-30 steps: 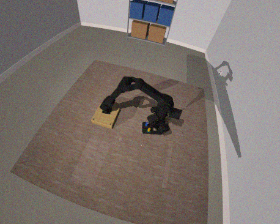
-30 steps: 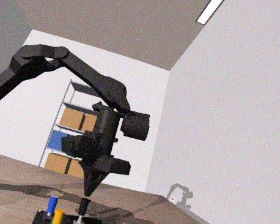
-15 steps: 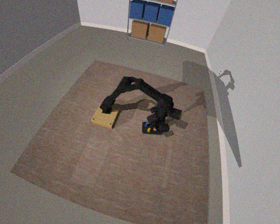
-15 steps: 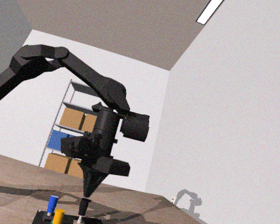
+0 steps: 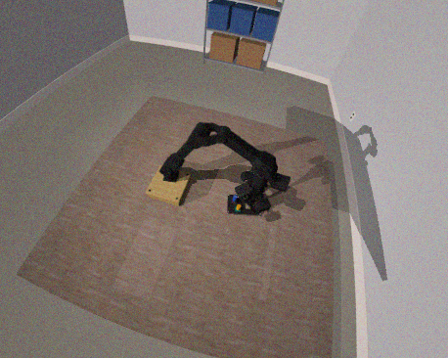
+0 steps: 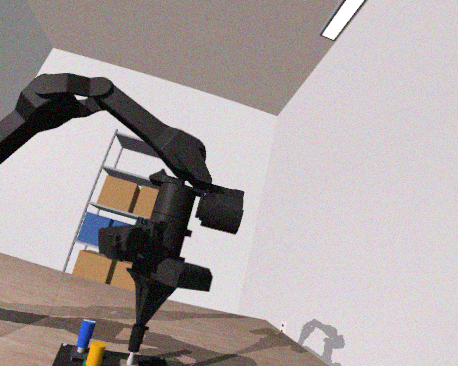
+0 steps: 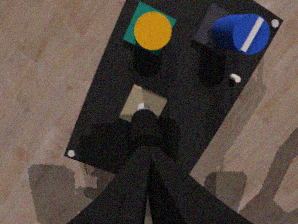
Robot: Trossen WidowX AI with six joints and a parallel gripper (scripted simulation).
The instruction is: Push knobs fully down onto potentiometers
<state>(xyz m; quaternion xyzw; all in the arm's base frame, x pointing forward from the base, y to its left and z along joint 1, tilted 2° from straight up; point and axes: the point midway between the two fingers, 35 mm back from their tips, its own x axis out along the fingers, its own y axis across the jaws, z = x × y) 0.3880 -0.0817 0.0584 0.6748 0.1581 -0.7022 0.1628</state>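
Right now the black knob is 20 mm below my gripper tip. From my gripper tip the other things lie so: blue knob: 70 mm behind, 30 mm below, 10 mm to the left.
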